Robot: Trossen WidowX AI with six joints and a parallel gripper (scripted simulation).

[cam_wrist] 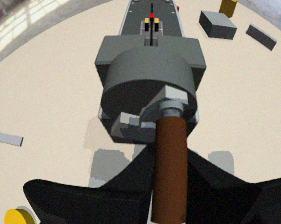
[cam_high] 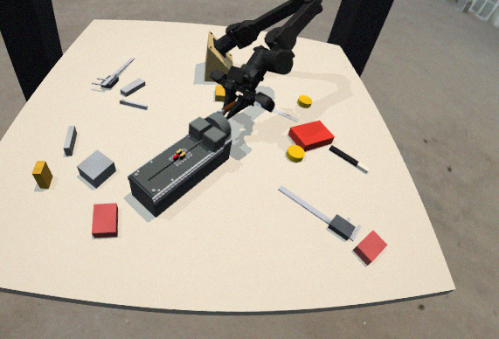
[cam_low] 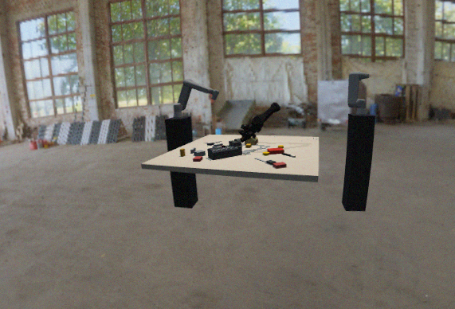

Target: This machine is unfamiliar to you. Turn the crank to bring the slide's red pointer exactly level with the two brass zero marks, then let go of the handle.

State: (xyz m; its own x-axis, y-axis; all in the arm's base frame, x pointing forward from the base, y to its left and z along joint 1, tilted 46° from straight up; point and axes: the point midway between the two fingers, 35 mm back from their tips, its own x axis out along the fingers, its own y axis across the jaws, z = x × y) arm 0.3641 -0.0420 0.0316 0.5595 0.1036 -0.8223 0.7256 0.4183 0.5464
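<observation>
Right now the crank is 1 cm above my gripper tip. The rest, counted from my gripper tip: brown handle 1 cm behind, 1 cm to the left, 3 cm above; grey bar 14 cm behind, 20 cm to the left, 9 cm below; red pointer 13 cm ahead, 13 cm to the right, 1 cm below.
</observation>
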